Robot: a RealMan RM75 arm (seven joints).
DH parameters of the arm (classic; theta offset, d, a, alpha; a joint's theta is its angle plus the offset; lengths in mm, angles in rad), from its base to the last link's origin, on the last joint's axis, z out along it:
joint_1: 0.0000 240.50 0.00 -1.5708
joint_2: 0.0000 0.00 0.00 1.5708
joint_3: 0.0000 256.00 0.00 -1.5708
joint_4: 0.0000 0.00 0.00 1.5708
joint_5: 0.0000 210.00 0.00 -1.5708
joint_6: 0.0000 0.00 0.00 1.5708
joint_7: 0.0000 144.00 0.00 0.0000
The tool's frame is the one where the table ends.
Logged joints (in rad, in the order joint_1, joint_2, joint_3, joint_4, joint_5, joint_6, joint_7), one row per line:
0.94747, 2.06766, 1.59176, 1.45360, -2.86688, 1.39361, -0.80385
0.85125, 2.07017, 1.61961, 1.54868, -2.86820, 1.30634, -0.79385
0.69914, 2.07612, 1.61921, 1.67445, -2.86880, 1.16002, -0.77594
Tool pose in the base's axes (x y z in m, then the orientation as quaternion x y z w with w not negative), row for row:
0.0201, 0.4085, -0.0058, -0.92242, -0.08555, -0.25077, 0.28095
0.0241, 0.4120, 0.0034, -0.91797, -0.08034, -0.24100, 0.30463
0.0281, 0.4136, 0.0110, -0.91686, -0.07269, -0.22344, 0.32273
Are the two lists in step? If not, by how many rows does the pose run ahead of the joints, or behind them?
The pose runs 2 rows behind the joints: the pose in row i belongs to the joints in row i - 2.
